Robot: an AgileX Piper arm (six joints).
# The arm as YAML. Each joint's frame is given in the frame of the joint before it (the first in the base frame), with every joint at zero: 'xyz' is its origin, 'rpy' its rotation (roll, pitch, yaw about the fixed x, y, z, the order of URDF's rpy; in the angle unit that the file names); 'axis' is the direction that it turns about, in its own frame. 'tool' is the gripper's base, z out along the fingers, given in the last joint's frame.
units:
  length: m
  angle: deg
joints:
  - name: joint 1
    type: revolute
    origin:
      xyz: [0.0, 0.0, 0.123]
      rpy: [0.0, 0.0, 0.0]
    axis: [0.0, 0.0, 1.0]
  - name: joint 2
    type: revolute
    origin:
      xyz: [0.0, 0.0, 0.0]
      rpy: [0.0, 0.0, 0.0]
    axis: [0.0, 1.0, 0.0]
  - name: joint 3
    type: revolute
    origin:
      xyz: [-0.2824, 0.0, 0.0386]
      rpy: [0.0, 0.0, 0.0]
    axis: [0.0, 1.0, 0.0]
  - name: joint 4
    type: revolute
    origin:
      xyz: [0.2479, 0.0, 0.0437]
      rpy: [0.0, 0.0, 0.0]
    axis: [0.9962, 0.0, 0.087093]
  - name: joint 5
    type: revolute
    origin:
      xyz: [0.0, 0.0, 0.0]
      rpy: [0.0, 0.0, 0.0]
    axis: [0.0, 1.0, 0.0]
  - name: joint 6
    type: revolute
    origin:
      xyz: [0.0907, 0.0, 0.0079]
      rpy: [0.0, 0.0, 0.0]
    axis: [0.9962, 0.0, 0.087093]
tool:
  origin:
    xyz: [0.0, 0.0, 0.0]
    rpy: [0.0, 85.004, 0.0]
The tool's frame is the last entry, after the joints.
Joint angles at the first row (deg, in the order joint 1, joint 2, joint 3, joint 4, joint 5, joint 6):
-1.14 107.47 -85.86 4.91 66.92 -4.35
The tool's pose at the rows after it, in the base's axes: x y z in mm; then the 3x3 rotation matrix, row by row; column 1 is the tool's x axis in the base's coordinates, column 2 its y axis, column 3 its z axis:
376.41 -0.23 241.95; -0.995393 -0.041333 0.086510; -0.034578 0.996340 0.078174; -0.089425 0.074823 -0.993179
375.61 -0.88 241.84; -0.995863 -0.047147 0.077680; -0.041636 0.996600 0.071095; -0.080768 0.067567 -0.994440
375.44 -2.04 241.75; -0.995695 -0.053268 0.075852; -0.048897 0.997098 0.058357; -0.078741 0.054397 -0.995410
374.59 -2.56 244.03; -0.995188 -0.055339 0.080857; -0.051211 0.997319 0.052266; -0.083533 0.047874 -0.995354
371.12 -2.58 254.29; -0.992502 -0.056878 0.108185; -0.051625 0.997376 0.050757; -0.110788 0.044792 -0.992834
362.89 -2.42 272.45; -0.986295 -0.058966 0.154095; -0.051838 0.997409 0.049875; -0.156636 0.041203 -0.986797
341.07 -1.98 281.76; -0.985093 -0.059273 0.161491; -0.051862 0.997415 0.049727; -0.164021 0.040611 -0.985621
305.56 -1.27 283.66; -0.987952 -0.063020 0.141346; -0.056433 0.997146 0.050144; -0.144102 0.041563 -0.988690
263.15 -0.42 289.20; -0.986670 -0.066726 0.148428; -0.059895 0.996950 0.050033; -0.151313 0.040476 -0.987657
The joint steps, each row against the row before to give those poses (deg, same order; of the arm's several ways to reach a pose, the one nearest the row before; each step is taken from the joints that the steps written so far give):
0.00 0.00 -0.53 0.00 2.17 -0.53
0.00 0.00 0.00 -0.47 0.50 -0.21
0.00 0.00 0.00 -0.78 0.07 -0.13
0.00 -0.35 0.00 -0.37 0.05 0.00
0.00 -1.58 0.00 -0.06 0.00 0.00
0.00 -3.04 0.29 0.00 0.10 0.00
0.00 -4.80 4.36 0.00 0.00 0.00
0.00 -6.81 7.94 0.00 0.05 -0.27
0.00 -8.74 8.24 0.00 0.09 -0.19

